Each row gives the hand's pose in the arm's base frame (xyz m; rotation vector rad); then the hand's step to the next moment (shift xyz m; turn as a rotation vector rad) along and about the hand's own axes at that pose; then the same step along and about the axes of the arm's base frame.
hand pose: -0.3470 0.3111 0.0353 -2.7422 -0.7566 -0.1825
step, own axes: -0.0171 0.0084 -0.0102 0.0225 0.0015 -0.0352
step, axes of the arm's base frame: -0.0107 -0.0183 0.0043 0.0184 -0.0013 0.0375
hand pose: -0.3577 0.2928 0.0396 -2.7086 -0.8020 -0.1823
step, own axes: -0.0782 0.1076 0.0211 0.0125 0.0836 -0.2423
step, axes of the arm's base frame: -0.0055 -0.1185 -0.0638 0.0482 -0.1397 0.2098
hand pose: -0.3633 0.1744 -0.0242 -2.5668 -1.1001 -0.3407
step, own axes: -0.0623 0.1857 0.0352 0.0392 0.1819 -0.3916
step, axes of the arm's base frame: 0.0974 -0.1477 -0.0911 0.1250 -0.2436 0.3361
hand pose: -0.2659 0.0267 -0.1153 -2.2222 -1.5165 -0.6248
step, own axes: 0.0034 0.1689 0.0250 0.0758 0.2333 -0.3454
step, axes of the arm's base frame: 0.1629 -0.0426 -0.0288 0.1916 -0.2085 0.3151
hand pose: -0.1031 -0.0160 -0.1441 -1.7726 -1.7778 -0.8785
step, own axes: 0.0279 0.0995 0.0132 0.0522 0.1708 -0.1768
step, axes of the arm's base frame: 0.0989 0.0244 0.0219 0.1485 -0.0998 0.1765
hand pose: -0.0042 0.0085 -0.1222 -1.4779 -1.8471 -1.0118
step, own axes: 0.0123 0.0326 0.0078 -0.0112 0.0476 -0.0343
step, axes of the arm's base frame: 0.0290 0.0167 0.0124 0.0479 -0.0295 0.0202
